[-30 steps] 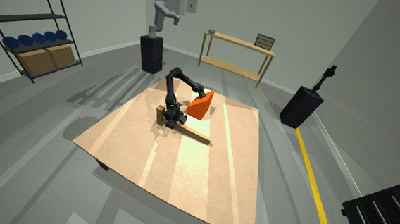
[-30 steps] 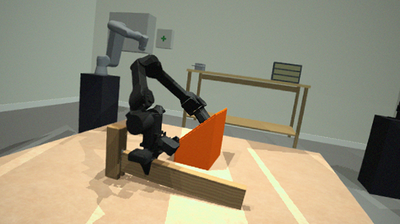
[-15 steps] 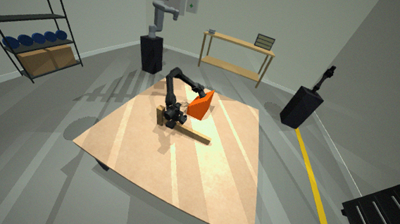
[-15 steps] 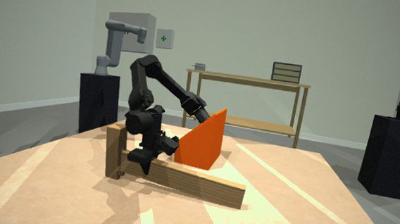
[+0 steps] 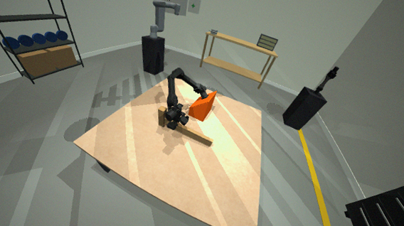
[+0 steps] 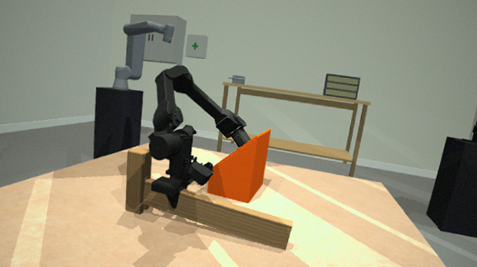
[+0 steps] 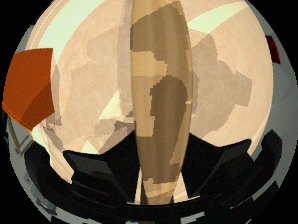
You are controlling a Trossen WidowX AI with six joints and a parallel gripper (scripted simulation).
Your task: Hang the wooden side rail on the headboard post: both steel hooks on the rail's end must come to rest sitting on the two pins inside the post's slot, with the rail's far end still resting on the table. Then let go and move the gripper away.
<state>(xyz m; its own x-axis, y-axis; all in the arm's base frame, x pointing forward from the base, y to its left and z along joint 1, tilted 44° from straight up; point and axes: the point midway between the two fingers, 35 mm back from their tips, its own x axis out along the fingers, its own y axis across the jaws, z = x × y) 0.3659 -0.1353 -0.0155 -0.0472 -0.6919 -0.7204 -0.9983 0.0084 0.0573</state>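
Right now the headboard post is 12 cm to the right of my gripper tip and 4 cm above it.
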